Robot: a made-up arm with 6 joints. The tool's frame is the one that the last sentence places.
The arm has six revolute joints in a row. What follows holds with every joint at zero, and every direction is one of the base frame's.
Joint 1 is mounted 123 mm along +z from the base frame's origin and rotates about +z.
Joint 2 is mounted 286.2 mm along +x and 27.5 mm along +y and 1.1 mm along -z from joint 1 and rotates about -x.
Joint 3 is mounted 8.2 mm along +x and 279.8 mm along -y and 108.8 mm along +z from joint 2 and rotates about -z.
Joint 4 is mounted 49.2 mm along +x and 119 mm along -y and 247.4 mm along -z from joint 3 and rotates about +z.
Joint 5 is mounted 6.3 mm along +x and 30.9 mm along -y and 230.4 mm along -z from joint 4 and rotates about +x.
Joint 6 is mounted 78.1 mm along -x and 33.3 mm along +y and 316.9 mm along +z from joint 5 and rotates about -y.
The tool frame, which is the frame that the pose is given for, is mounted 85.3 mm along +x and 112.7 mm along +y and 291.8 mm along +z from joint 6; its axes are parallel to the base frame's.
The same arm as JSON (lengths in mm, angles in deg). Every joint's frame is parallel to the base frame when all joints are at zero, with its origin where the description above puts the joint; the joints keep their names.
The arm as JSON. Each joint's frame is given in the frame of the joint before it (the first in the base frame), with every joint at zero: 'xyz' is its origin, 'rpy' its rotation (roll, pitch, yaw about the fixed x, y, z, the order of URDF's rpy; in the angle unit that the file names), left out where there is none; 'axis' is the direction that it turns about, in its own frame. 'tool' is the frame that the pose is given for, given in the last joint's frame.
{"units": {"length": "mm", "angle": "deg"}, "joints": [
  {"name": "joint 1", "type": "revolute", "origin": {"xyz": [0.0, 0.0, 123.0]}, "axis": [0.0, 0.0, 1.0]},
  {"name": "joint 2", "type": "revolute", "origin": {"xyz": [286.2, 27.5, -1.1]}, "axis": [-1.0, 0.0, 0.0]},
  {"name": "joint 3", "type": "revolute", "origin": {"xyz": [8.2, -279.8, 108.8]}, "axis": [0.0, 0.0, -1.0]},
  {"name": "joint 4", "type": "revolute", "origin": {"xyz": [49.2, -119.0, -247.4]}, "axis": [0.0, 0.0, 1.0]},
  {"name": "joint 5", "type": "revolute", "origin": {"xyz": [6.3, -30.9, -230.4]}, "axis": [1.0, 0.0, 0.0]},
  {"name": "joint 6", "type": "revolute", "origin": {"xyz": [-78.1, 33.3, 316.9]}, "axis": [0.0, -1.0, 0.0]}
], "tool": {"origin": {"xyz": [85.3, 112.7, 291.8]}}}

